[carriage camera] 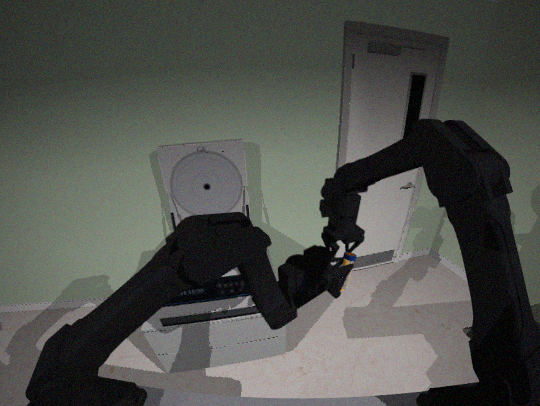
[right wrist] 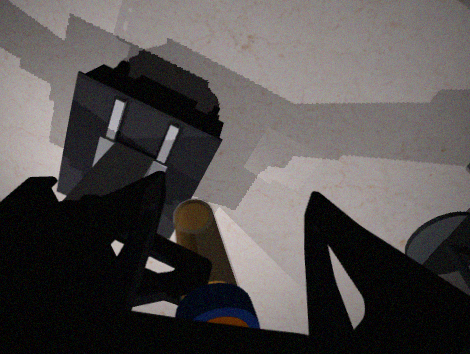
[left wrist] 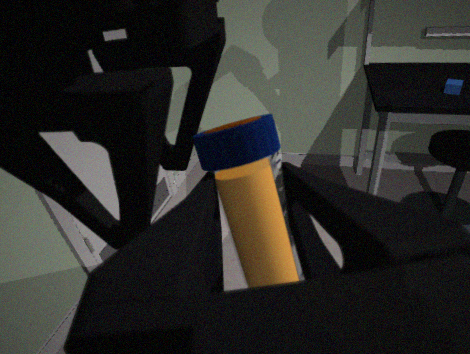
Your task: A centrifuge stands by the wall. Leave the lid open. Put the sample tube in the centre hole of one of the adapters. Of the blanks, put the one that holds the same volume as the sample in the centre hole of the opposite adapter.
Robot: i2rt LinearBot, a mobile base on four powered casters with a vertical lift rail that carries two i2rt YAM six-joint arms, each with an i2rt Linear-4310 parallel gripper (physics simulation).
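Frame: origin at the left arm's base, x ahead, y left, z up, level; millimetres.
Seen in the pictures: left gripper, fingertip midpoint: point(carriage camera: 348, 262) point(right wrist: 215, 295) point(left wrist: 248, 178); right gripper, fingertip midpoint: point(carriage camera: 338, 256) point(right wrist: 236, 193) point(left wrist: 156, 202); left arm's base, origin of the base link: point(carriage camera: 86, 405).
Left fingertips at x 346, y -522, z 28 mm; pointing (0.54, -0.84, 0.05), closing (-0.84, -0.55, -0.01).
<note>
Pixels of each thing's top centre, then the offset from my left fingertips to it. "*": a spot on its surface instead. Level surfaces: height alone.
- sample tube, middle of its top: point(left wrist: 257, 126) point(carriage camera: 348, 256) dy +8, dx -10, dz +29 mm
- black table, its level: dz -351 mm
- blue block, middle of its top: point(left wrist: 454, 82) dy -1357, dx -286, dz -311 mm
- black stool, surface spot: point(left wrist: 452, 147) * dy -1390, dx -359, dz -630 mm
The centrifuge point(carriage camera: 222, 347) stands by the wall with its lid point(carriage camera: 206, 167) open; the arm hides its bowl, rotor and adapters. My left gripper point(left wrist: 248, 178) is shut on the sample tube point(carriage camera: 349, 260) point(left wrist: 257, 225) point(right wrist: 222, 262), an orange tube with a blue cap. It holds the tube tilted in the air, right of the centrifuge in the carriage view, cap end up. My right gripper point(carriage camera: 341, 249) point(right wrist: 236, 193) is partly open and empty, just above the cap. In its wrist view the cap lies low between the fingers, partly cut off. The blanks do not show.
A door point(carriage camera: 380, 125) stands at the back right in the carriage view. The left wrist view shows a black table point(left wrist: 415, 90) with a blue block point(left wrist: 453, 86) and a black stool point(left wrist: 452, 147). A grey round object point(right wrist: 435, 232) shows at the right wrist view's right edge.
</note>
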